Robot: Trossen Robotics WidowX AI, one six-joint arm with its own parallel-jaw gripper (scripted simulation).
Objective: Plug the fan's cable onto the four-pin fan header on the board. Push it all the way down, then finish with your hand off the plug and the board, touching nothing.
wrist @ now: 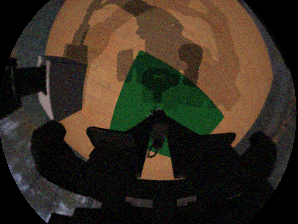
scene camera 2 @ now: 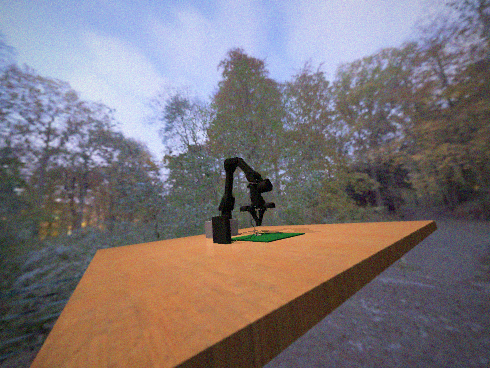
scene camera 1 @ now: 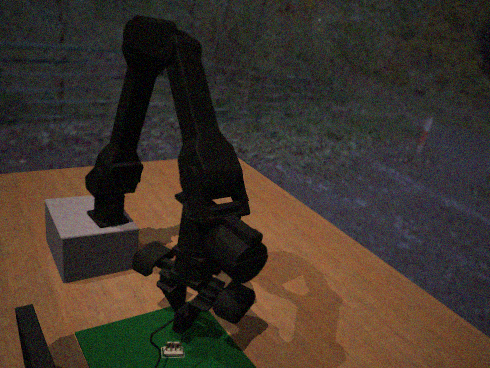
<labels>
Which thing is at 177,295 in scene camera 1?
My gripper.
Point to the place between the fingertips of my gripper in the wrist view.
At 158,118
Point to a green board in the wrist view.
151,84
</labels>
